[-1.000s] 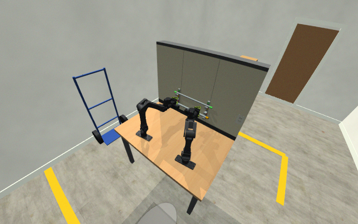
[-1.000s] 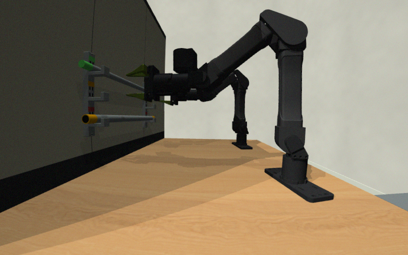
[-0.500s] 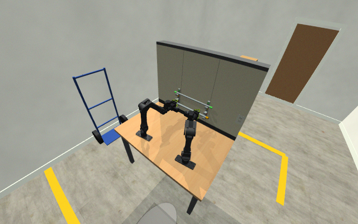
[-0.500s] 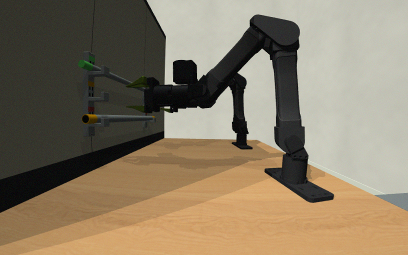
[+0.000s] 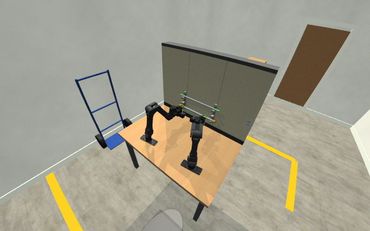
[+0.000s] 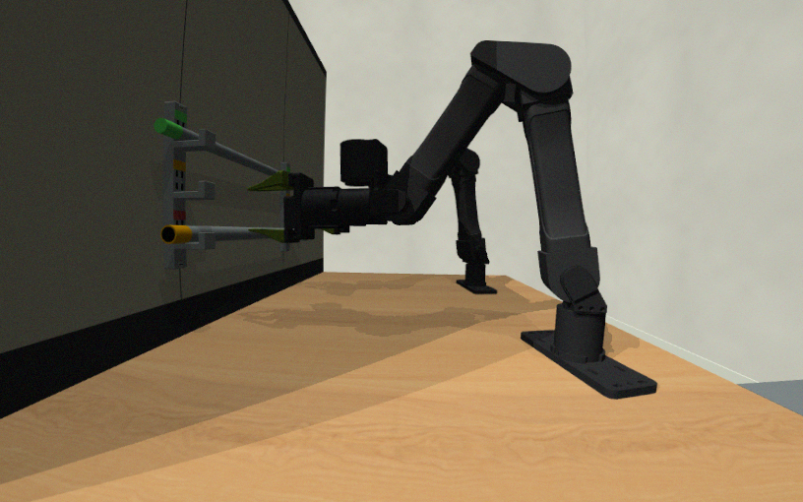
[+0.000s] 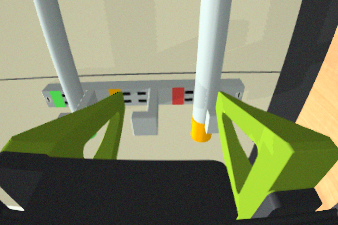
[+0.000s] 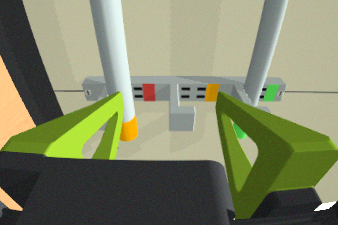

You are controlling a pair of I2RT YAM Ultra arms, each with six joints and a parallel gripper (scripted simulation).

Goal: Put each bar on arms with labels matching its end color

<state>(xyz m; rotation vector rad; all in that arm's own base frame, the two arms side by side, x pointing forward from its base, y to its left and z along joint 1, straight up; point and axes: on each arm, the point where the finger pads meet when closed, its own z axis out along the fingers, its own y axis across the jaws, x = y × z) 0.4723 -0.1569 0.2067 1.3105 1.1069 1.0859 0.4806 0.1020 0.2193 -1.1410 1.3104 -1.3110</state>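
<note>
Now: the orange-ended bar 6 cm ahead of my left hand, 15 cm to the right of it and 4 cm below it. The rest, counted from my left hand: wall panel 17 cm ahead, 17 cm to the right, 22 cm above; green-ended bar 7 cm ahead, 16 cm to the right, 11 cm above.
</note>
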